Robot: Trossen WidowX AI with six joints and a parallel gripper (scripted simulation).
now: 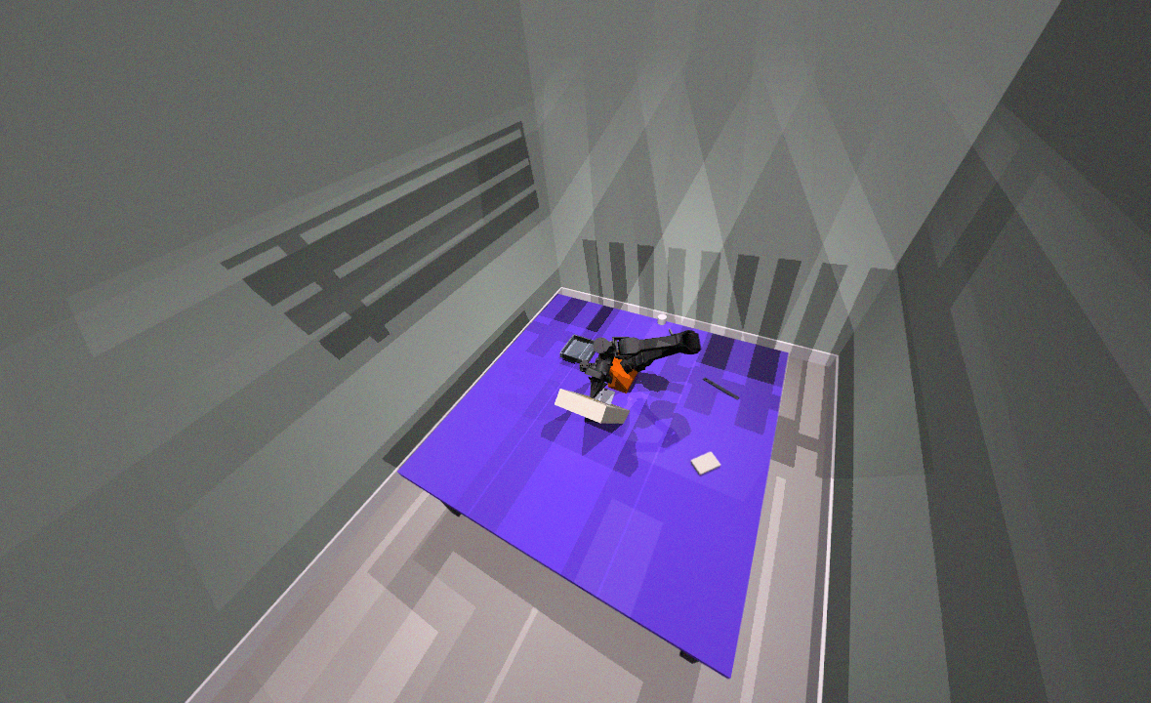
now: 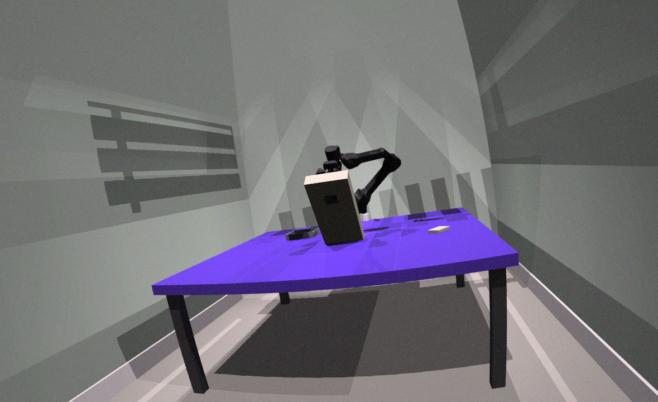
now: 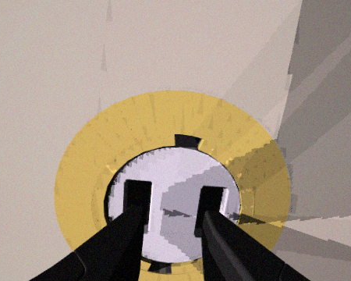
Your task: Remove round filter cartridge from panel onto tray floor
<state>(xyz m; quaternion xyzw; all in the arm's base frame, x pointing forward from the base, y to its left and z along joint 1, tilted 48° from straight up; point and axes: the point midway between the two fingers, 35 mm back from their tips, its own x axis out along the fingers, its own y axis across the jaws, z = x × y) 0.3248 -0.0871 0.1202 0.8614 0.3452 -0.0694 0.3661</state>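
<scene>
Now: the pale grey filter cartridge 2 cm ahead of my gripper tip and 1 cm below it. Also, from my gripper tip: beige service panel (9 cm below, 3 cm behind); white flat block (43 cm to the left, 23 cm below, 10 cm behind); dark shallow tray (36 cm behind, 32 cm to the right, 23 cm below).
</scene>
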